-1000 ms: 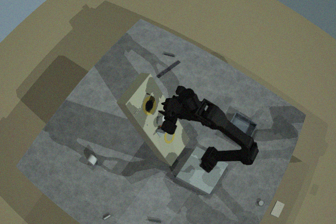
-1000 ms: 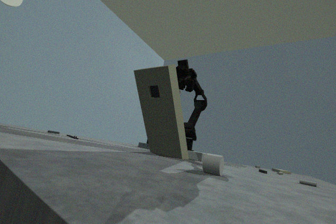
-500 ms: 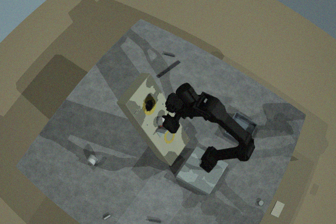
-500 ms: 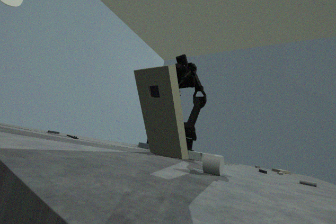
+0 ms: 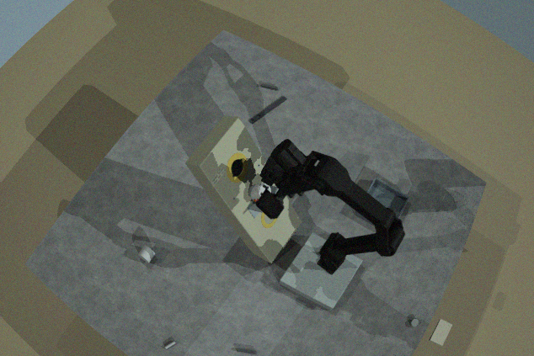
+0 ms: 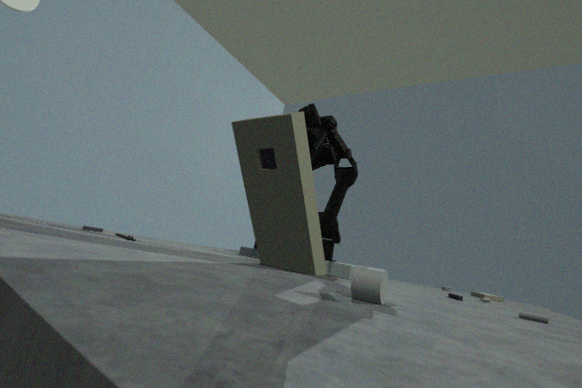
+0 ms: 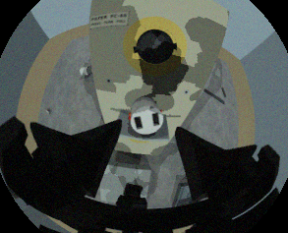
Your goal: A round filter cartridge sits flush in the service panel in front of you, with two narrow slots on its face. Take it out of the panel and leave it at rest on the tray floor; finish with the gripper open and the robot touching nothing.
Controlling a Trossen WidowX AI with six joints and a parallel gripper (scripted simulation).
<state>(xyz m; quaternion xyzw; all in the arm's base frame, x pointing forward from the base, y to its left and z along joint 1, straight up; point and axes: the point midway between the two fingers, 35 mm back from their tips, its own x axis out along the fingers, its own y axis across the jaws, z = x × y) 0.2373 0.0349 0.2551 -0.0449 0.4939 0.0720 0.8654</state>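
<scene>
The round filter cartridge lies 4 cm below my gripper tip, 2 cm ahead of it and 1 cm to the left of it. From my gripper tip the other things lie so: grey tray 33 cm to the right, 27 cm behind, 25 cm below.
</scene>
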